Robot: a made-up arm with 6 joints. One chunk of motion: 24 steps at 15 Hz.
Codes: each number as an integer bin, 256 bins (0 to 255) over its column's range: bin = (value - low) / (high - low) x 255, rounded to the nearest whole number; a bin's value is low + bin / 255 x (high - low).
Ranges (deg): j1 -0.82..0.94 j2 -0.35..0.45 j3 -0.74..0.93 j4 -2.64..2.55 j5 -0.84..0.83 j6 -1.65..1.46
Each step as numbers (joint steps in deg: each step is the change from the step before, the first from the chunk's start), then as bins.
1 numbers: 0.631 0.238 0.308 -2.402 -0.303 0.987
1 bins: 210 187 160 12 82 216
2 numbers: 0.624 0.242 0.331 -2.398 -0.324 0.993
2 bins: 209 189 164 12 79 217
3 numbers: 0.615 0.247 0.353 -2.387 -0.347 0.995
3 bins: 208 190 167 12 75 217
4 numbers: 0.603 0.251 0.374 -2.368 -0.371 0.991
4 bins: 206 192 170 13 72 217
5 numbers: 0.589 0.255 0.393 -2.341 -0.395 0.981
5 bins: 204 193 173 15 68 216
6 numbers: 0.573 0.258 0.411 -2.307 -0.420 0.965
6 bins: 202 194 176 16 64 214
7 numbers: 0.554 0.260 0.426 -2.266 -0.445 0.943
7 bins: 199 194 178 18 60 213
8 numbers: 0.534 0.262 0.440 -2.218 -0.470 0.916
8 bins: 196 195 180 21 56 210
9 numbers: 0.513 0.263 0.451 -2.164 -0.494 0.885
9 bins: 193 195 182 23 53 208
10 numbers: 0.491 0.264 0.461 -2.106 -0.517 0.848
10 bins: 190 196 183 26 49 205
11 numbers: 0.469 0.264 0.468 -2.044 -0.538 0.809
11 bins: 187 196 184 29 46 202
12 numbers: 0.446 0.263 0.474 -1.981 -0.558 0.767
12 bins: 183 195 185 32 43 198
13 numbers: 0.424 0.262 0.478 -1.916 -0.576 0.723
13 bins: 180 195 186 36 40 195
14 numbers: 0.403 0.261 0.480 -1.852 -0.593 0.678
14 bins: 177 195 186 39 38 191
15 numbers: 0.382 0.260 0.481 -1.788 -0.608 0.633
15 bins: 174 194 186 42 35 187
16 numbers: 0.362 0.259 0.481 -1.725 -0.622 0.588
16 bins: 171 194 186 45 33 184
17 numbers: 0.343 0.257 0.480 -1.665 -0.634 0.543
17 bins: 169 193 186 48 31 180
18 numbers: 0.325 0.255 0.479 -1.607 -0.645 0.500
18 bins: 166 193 186 51 30 176
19 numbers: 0.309 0.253 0.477 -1.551 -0.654 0.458
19 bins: 164 192 186 54 28 173
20 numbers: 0.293 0.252 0.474 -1.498 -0.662 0.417
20 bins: 161 192 185 56 27 169
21 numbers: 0.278 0.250 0.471 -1.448 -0.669 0.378
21 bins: 159 191 185 59 26 166
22 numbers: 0.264 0.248 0.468 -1.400 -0.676 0.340
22 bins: 157 191 184 61 25 163
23 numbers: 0.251 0.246 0.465 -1.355 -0.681 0.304
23 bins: 155 190 184 63 24 160
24 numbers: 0.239 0.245 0.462 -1.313 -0.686 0.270
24 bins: 153 190 184 65 24 157
